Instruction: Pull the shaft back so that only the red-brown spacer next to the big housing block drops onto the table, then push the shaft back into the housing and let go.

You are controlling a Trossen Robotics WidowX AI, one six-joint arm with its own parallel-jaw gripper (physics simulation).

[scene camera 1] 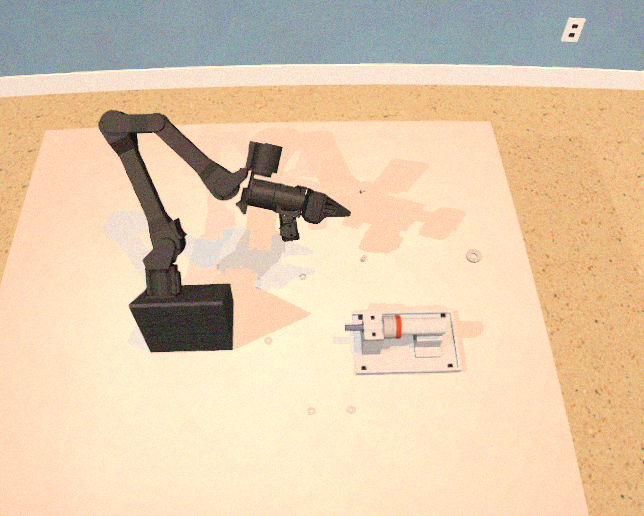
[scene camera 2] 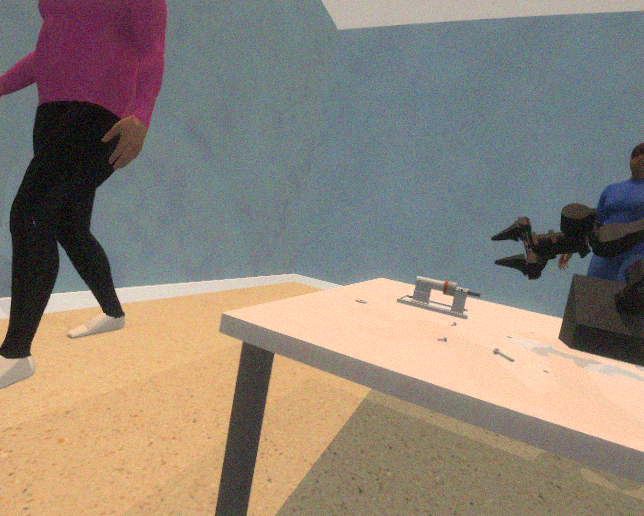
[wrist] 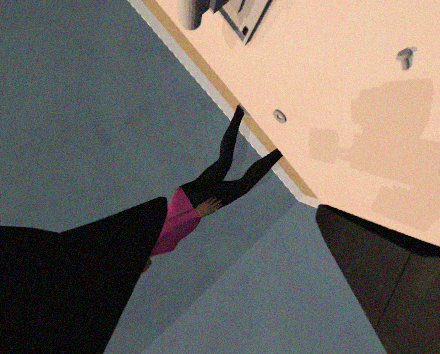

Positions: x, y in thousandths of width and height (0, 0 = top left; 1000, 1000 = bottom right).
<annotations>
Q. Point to a grey baseplate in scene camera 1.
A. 665, 668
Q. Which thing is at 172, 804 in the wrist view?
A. My gripper.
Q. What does my gripper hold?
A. Nothing.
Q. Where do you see a grey baseplate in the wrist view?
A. At 553, 75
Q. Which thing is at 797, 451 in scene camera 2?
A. My gripper.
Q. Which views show my gripper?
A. Scene camera 1, scene camera 2 and the wrist view: all of them.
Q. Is my gripper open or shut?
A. Open.
</annotations>
